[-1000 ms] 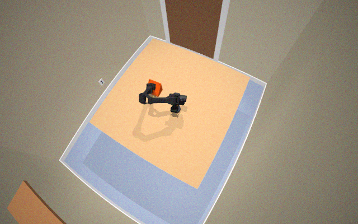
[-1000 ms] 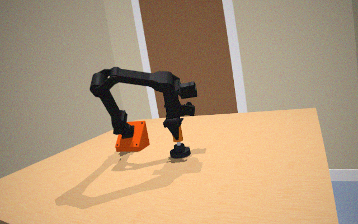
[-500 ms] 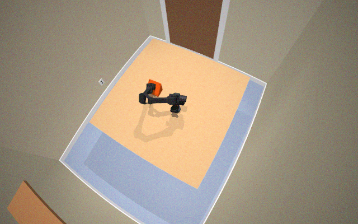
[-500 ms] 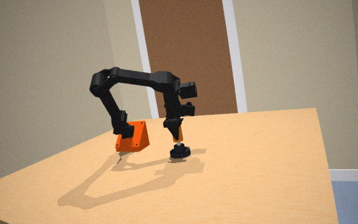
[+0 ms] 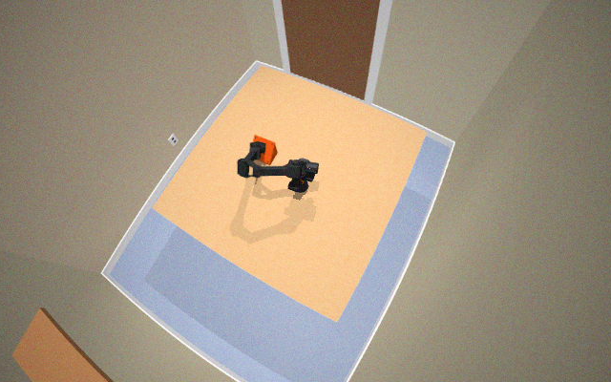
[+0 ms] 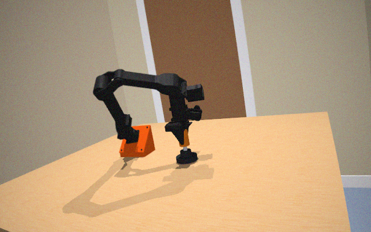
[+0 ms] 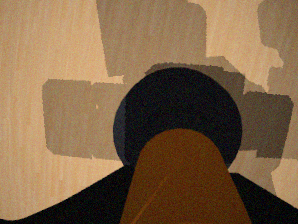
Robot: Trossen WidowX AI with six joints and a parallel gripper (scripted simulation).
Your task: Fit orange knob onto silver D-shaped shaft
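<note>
Right now the orange knob is 3 cm above my gripper tip. Also, from my gripper tip: round pedestal (4 cm below).
</note>
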